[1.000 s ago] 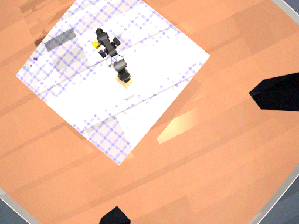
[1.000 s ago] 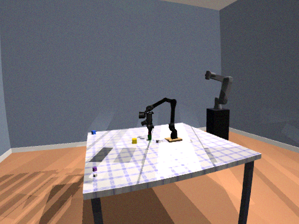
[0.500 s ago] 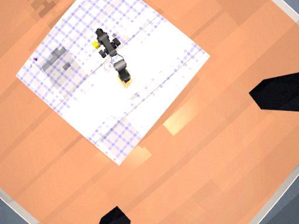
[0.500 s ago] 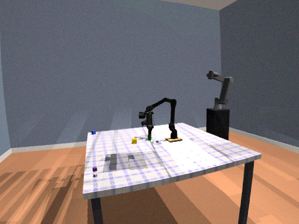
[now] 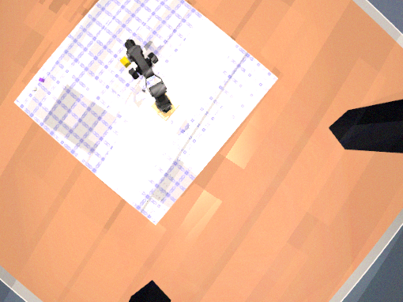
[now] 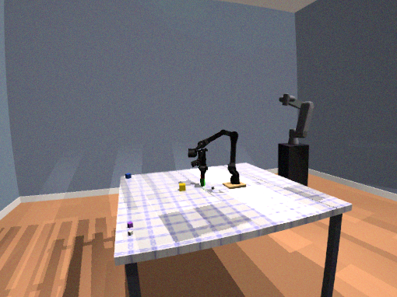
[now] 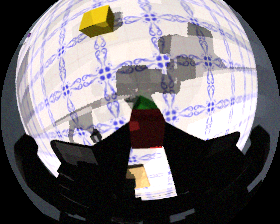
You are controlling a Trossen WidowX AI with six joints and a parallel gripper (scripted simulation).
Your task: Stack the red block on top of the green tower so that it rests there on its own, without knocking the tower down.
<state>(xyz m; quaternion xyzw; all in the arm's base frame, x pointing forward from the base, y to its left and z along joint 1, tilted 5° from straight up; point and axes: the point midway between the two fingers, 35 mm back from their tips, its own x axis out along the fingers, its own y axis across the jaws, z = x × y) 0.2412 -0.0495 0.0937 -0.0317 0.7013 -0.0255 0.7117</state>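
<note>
Right now the red block is 10 mm above my gripper tip. Round my gripper tip: blue block: 630 mm ahead, 350 mm to the right, 50 mm below; then yellow block: 160 mm ahead, 70 mm to the left, 40 mm below; then purple block: 450 mm ahead, 590 mm to the left, 60 mm below.
</note>
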